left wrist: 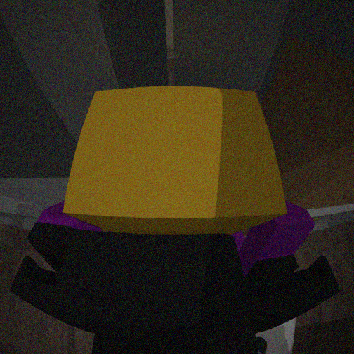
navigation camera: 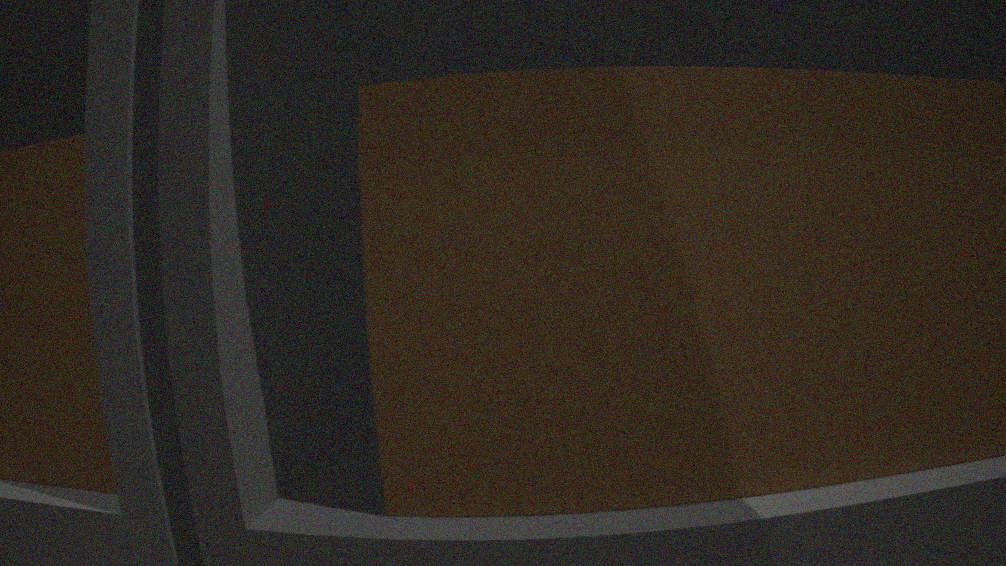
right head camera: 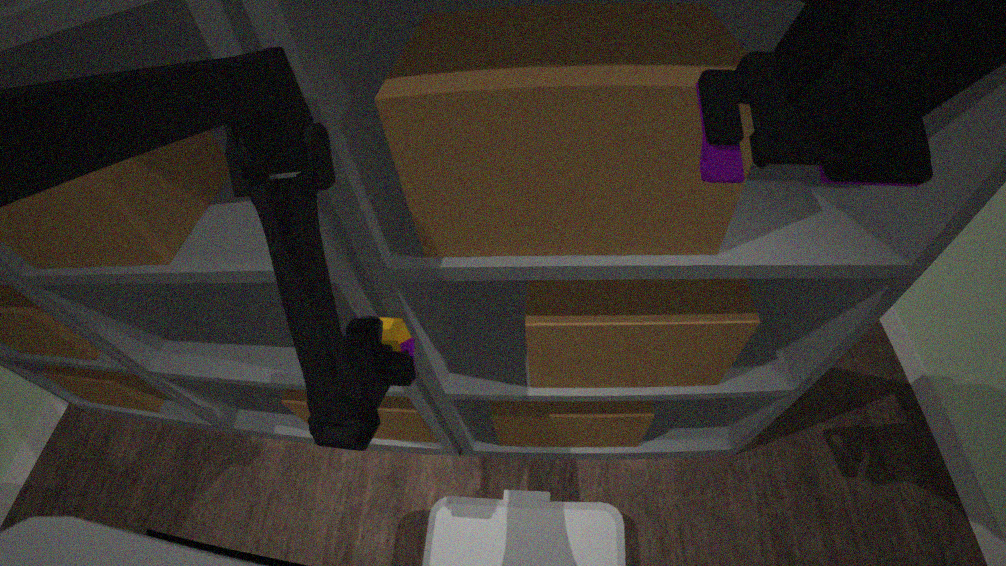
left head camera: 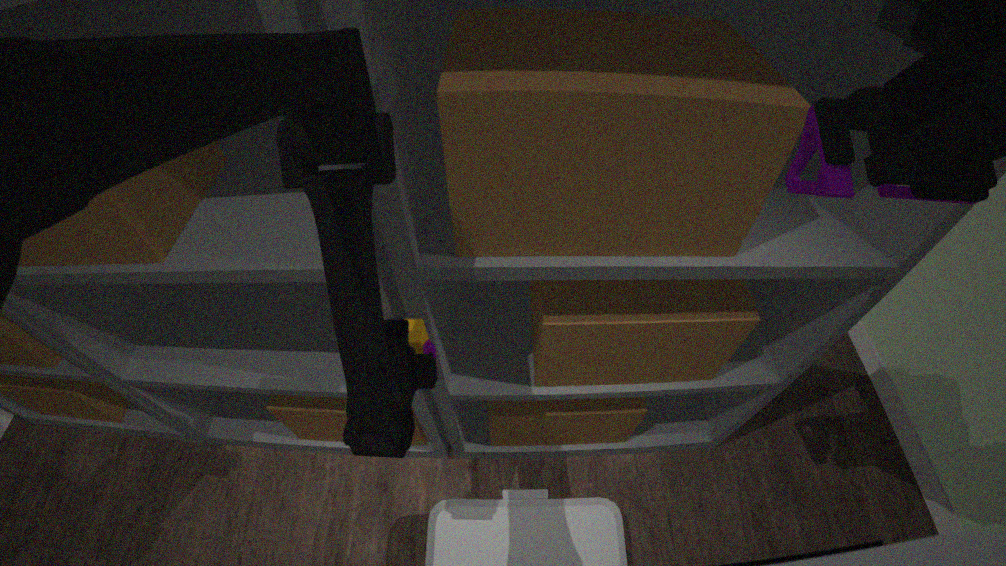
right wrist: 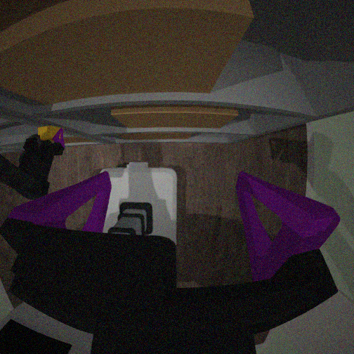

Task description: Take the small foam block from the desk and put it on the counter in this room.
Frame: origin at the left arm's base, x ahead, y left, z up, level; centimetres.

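Seen in the pictures: right gripper, fingertip midpoint: [right head camera: 764,173] [left head camera: 835,187].
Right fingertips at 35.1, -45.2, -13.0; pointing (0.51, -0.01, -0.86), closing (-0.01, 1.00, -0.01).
Offsets run from my right fingertips to a thing's middle, as dx, dy, dz. "spot": to the spot under its first point.
The small foam block @(+12.2, +45.1, -45.5) [left head camera: 417,335] [right head camera: 393,331] [left wrist: 145,155] [right wrist: 47,132] is yellow. My left gripper [left wrist: 175,215] is shut on it, and purple fingertips show at both its sides in the left wrist view. The block is held in front of a grey shelf unit, near an upright between two bays. My right gripper [right wrist: 173,178] is open, with its purple fingers wide apart and no object between them. In the head views it is at the upper right, in front of the shelf unit. The desk and the counter cannot be made out in these views.
The grey shelf unit [left head camera: 654,268] [right head camera: 647,268] [navigation camera: 492,528] fills the view ahead, close by. Brown boxes @(spot: +17.6, +14.8, -12.4) [left head camera: 612,168] [right head camera: 562,168] [navigation camera: 548,295] stand on its shelves. A pale green wall [left head camera: 970,337] [right head camera: 970,309] [right wrist: 330,175] is at the right. My white base [left head camera: 464,542] [right head camera: 464,542] is below, on the wooden floor.
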